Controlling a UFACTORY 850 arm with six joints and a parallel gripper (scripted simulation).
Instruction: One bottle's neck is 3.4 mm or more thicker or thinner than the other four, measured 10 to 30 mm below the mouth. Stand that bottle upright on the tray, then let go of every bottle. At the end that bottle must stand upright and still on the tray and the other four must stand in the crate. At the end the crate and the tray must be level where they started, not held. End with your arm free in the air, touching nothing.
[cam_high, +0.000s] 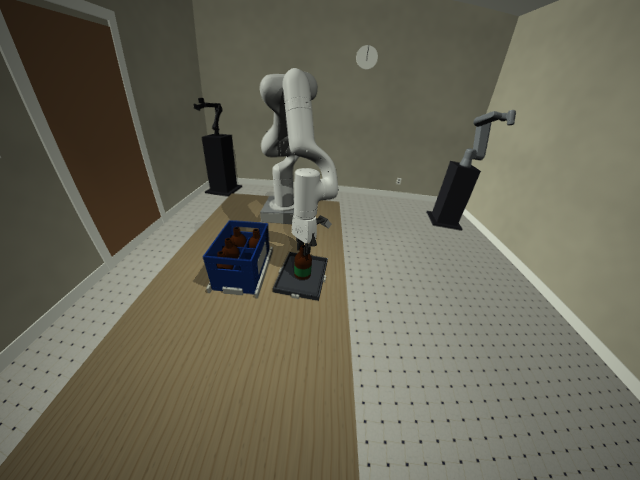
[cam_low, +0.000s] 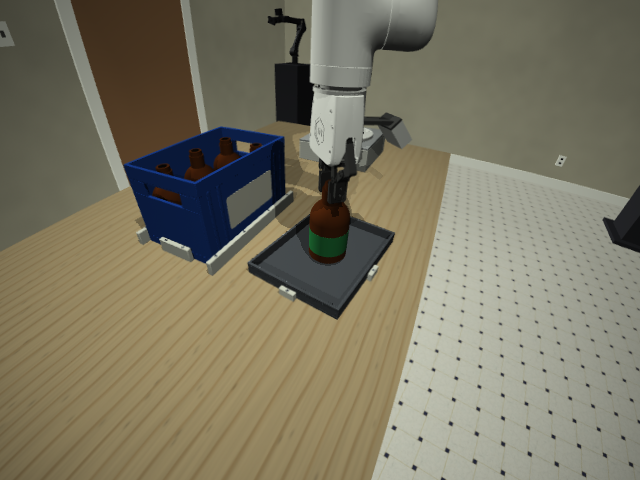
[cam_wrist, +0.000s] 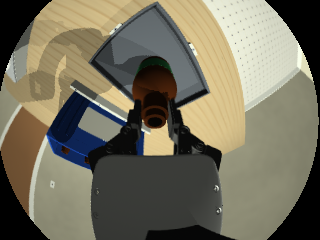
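Now: the bottle 7 cm below my hand. The rest, counted from my hand: dark grey tray 14 cm below; blue crate 27 cm to the right, 7 cm below, 4 cm ahead.
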